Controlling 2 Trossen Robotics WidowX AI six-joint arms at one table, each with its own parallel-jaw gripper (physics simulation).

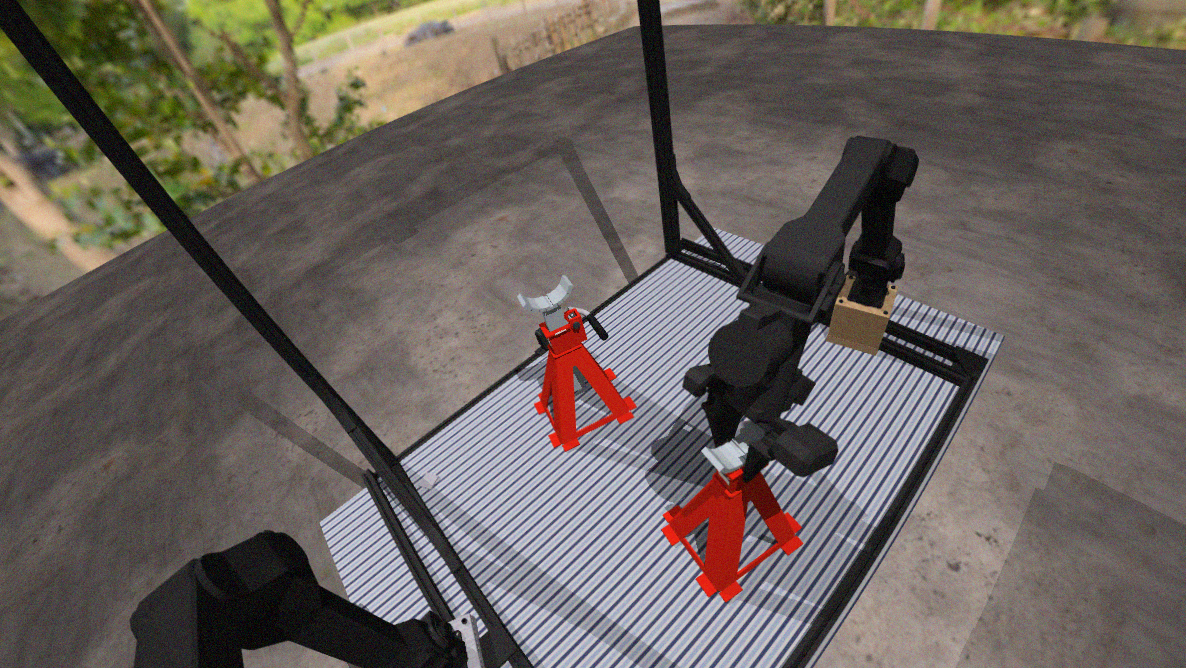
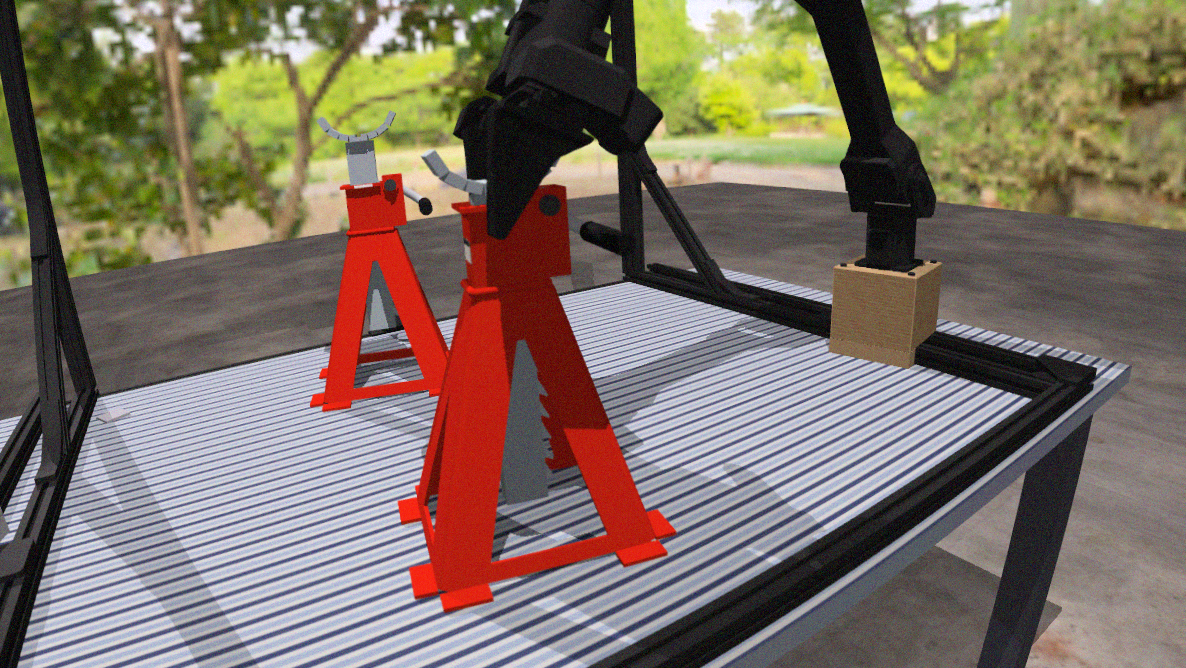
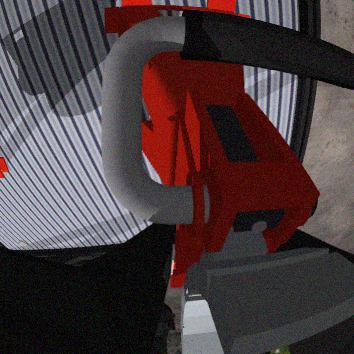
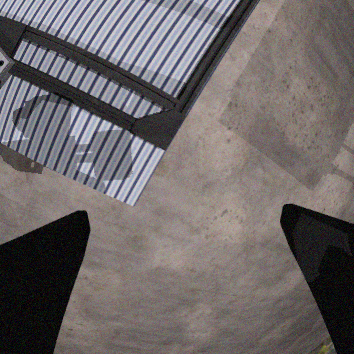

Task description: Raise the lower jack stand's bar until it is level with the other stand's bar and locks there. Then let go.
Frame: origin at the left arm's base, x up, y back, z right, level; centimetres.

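Seen in the pictures: left gripper, between the fingertips: [image 1: 733,470] [image 2: 487,238] [image 3: 218,224]; right gripper, between the fingertips: [image 4: 187,219]; left arm's base, origin of its link: [image 1: 867,294] [image 2: 889,264]; right arm's base, origin of its link: [image 1: 443,662].
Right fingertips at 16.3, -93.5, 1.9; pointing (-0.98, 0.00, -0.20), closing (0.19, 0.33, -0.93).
Offsets run from my right fingertips to a thing's top centre, as dx, dy, dz. "spot": to the spot under its first point. Level surfaces: height alone.
Two red jack stands stand on the striped table @(dx -26.8) [image 1: 496,540] [image 2: 206,514]. The far stand [image 1: 572,378] [image 2: 372,249] has its grey bar and saddle @(spot: +1.3, +51.4, +41.0) [image 1: 545,298] [image 2: 357,141] raised. The near stand [image 1: 723,522] [image 2: 506,357] [image 3: 228,168] has its saddle @(-0.3, +42.3, +4.3) [image 1: 726,455] [image 2: 451,175] [image 3: 274,277] sitting low on its red head. My left gripper [image 1: 744,448] [image 2: 502,187] [image 3: 218,224] is down over the near stand's top, shut on its bar at the saddle. The stand's grey handle @(spot: -4.8, +48.0, +5.3) [image 3: 119,133] with a black grip @(spot: -6.0, +48.2, +1.2) [image 3: 267,46] shows beside it. My right gripper [image 4: 187,219] is open and empty, off the table's corner over the ground.
The left arm stands on a tan block [image 1: 861,322] [image 2: 883,312] at the table's far edge. Black frame posts [image 1: 659,125] [image 2: 626,215] and rails [image 2: 913,514] run along the table's sides. The right arm's body [image 1: 247,598] sits at the near left corner.
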